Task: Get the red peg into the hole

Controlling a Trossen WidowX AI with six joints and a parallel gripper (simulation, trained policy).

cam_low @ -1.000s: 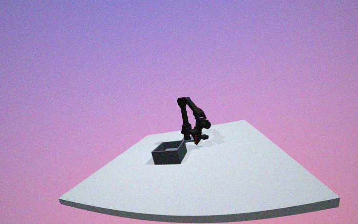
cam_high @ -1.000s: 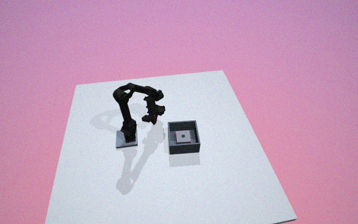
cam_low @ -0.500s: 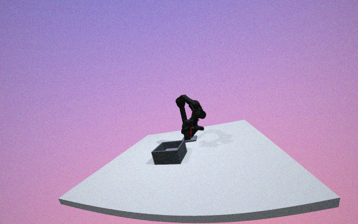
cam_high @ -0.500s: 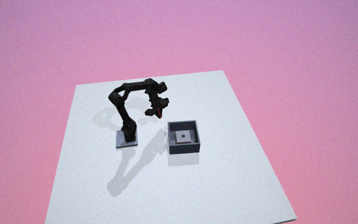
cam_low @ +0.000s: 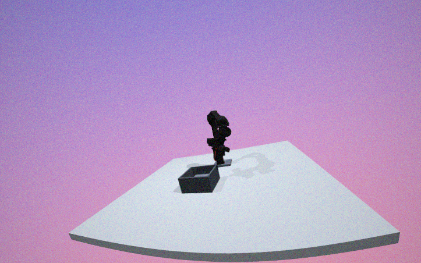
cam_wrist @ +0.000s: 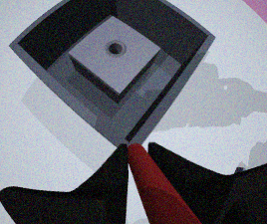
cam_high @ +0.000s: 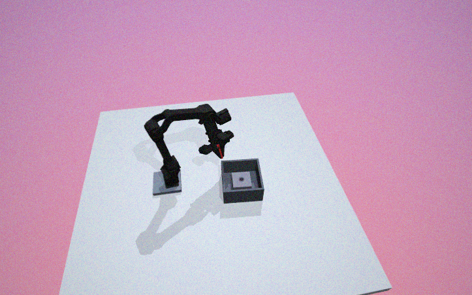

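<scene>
Now: the grey plate 100 mm to the right of my gripper tip, 80 mm below it and 70 mm ahead of it. The rest, counted from my gripper tip: dark grey box 100 mm to the right, 100 mm below, 70 mm ahead; then red peg 30 mm above, 10 mm to the left, 10 mm behind.
</scene>
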